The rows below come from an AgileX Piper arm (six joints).
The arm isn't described. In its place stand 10 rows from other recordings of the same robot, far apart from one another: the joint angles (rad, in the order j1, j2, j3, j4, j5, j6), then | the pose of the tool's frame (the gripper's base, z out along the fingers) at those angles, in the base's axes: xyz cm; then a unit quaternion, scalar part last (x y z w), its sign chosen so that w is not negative.
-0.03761 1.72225 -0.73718 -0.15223 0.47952 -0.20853 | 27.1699 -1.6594 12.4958 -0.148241 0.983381 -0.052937 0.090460
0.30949 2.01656 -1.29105 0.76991 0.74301 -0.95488 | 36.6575 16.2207 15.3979 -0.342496 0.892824 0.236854 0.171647
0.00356 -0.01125 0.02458 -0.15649 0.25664 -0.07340 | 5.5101 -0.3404 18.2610 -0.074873 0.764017 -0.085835 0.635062
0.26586 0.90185 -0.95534 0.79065 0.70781 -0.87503 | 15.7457 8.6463 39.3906 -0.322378 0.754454 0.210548 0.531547
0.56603 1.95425 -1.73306 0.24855 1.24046 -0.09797 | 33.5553 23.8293 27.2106 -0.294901 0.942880 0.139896 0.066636
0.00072 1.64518 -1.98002 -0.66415 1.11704 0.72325 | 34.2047 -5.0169 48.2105 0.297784 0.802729 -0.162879 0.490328
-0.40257 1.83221 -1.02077 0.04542 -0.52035 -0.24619 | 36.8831 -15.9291 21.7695 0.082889 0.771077 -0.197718 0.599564
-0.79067 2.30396 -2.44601 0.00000 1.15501 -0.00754 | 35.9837 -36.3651 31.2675 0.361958 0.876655 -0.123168 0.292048
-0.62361 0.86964 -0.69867 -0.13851 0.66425 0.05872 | 13.0062 -10.3104 30.3259 0.274948 0.872671 -0.169658 0.366149
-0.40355 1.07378 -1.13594 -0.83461 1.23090 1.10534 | 14.2924 -13.0155 39.6248 0.579378 0.672694 -0.302768 0.346606
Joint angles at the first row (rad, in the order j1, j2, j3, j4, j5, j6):
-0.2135 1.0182 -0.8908 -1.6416 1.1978 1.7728
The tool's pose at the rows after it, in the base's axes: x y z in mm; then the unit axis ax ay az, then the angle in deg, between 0 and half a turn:
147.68, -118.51, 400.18, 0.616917, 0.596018, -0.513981, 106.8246
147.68, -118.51, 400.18, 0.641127, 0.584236, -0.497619, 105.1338
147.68, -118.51, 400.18, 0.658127, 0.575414, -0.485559, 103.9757
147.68, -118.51, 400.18, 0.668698, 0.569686, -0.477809, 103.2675
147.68, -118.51, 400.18, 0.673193, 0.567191, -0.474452, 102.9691
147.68, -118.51, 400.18, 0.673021, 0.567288, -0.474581, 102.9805
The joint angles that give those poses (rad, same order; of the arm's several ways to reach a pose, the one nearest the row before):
-0.2135 1.0182 -0.8907 -1.6416 1.1978 1.8312
-0.2135 1.0182 -0.8907 -1.6416 1.1978 1.8895
-0.2135 1.0182 -0.8907 -1.6416 1.1978 1.9306
-0.2135 1.0182 -0.8907 -1.6416 1.1978 1.9563
-0.2135 1.0182 -0.8907 -1.6416 1.1978 1.9672
-0.2135 1.0182 -0.8907 -1.6416 1.1978 1.9668

